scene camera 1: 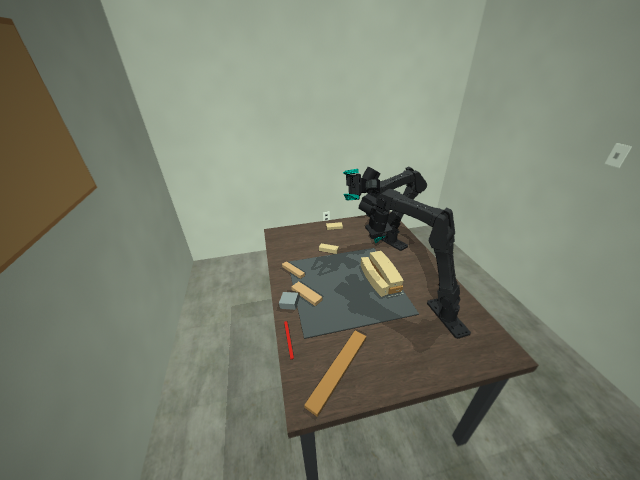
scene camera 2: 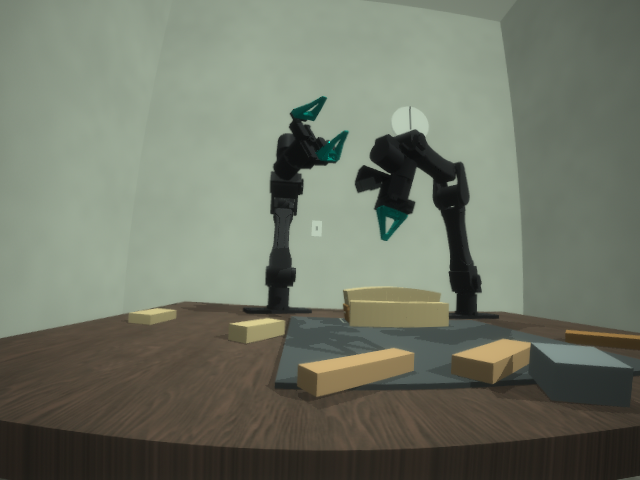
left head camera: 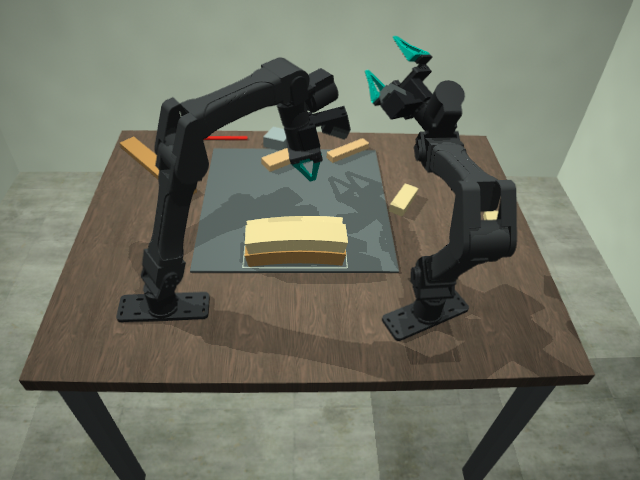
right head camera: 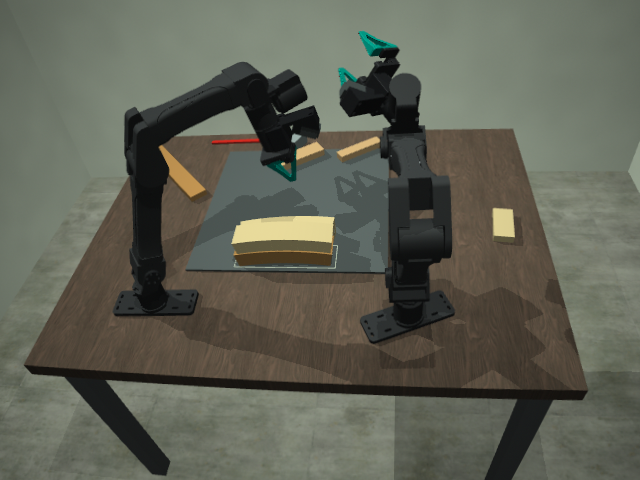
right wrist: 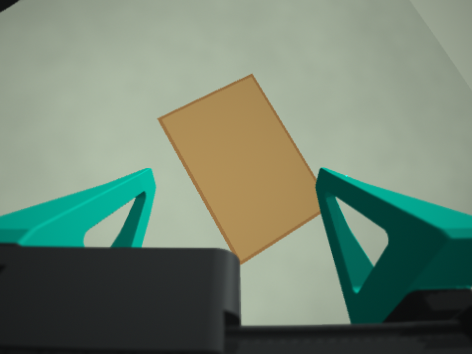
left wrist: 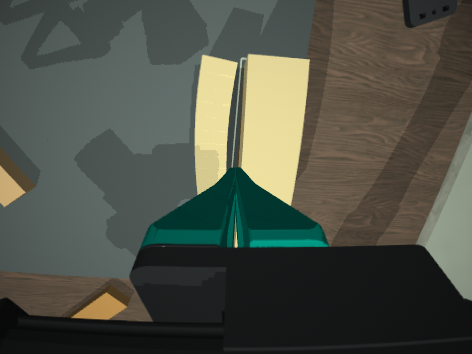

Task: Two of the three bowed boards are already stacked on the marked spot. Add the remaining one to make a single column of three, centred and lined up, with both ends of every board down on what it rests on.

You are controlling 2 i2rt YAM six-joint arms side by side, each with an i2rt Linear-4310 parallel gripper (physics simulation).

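Where they show: left gripper, fingertip midpoint: (scene camera 1: pixel 375 242) (scene camera 2: pixel 383 240) (left head camera: pixel 312 180) (right head camera: pixel 293 180) (left wrist: pixel 235 176); right gripper, fingertip midpoint: (scene camera 1: pixel 344 183) (scene camera 2: pixel 335 113) (left head camera: pixel 380 53) (right head camera: pixel 350 50) (right wrist: pixel 235 177); left arm's base, origin of the base link: (scene camera 1: pixel 447 317) (scene camera 2: pixel 466 317) (left head camera: pixel 164 308) (right head camera: pixel 156 304); right arm's base, origin of the base link: (scene camera 1: pixel 391 241) (scene camera 2: pixel 277 312) (left head camera: pixel 425 314) (right head camera: pixel 407 317).
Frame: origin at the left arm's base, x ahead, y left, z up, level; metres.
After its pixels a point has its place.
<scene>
Two bowed boards are stacked on the marked outline (left head camera: pixel 253 267) {y -0.200, x 0.107, z 0.007 m}, arched upward: an orange-brown board (left head camera: pixel 295 258) {y -0.300, x 0.105, z 0.034 m} (right head camera: pixel 283 258) {y -0.303, x 0.105, z 0.033 m} below, a pale yellow board (left head camera: pixel 295 233) {y -0.301, x 0.130, z 0.093 m} (scene camera 1: pixel 386 266) {y -0.287, x 0.145, z 0.091 m} (left wrist: pixel 275 115) {y -0.366, x 0.138, z 0.089 m} on top. The third, pale yellow board (scene camera 1: pixel 373 276) {y -0.272, x 0.216, z 0.059 m} (scene camera 2: pixel 398 314) {y -0.317, x 0.225, z 0.034 m} (left wrist: pixel 212 110) {y -0.367, x 0.204, z 0.060 m} lies on its side on the mat, just beside the stack, mostly hidden behind it in the head views. My left gripper (left head camera: pixel 311 178) {y -0.342, x 0.186, z 0.204 m} (scene camera 2: pixel 384 238) {y -0.342, x 0.186, z 0.204 m} (left wrist: pixel 235 176) {y -0.342, x 0.186, z 0.204 m} is shut and empty, pointing down above the boards. My right gripper (left head camera: pixel 381 54) {y -0.486, x 0.293, z 0.454 m} (scene camera 2: pixel 336 114) {y -0.486, x 0.293, z 0.454 m} (right wrist: pixel 235 177) {y -0.486, x 0.293, z 0.454 m} is open and empty, raised high and facing the wall.
On or around the grey mat (scene camera 1: pixel 330 322) {y -0.118, x 0.480, z 0.006 m} lie two tan blocks (scene camera 1: pixel 306 293) {y -0.291, x 0.540, z 0.028 m} (scene camera 1: pixel 293 269) {y -0.478, x 0.562, z 0.027 m}, a grey block (scene camera 1: pixel 288 300) {y -0.262, x 0.628, z 0.039 m} and a red rod (scene camera 1: pixel 288 341) {y -0.080, x 0.665, z 0.006 m}. An orange plank (scene camera 1: pixel 336 372) {y 0.102, x 0.529, z 0.019 m} and two pale blocks (scene camera 1: pixel 328 248) {y -0.598, x 0.336, z 0.027 m} (scene camera 1: pixel 334 225) {y -0.837, x 0.220, z 0.019 m} lie on the table.
</scene>
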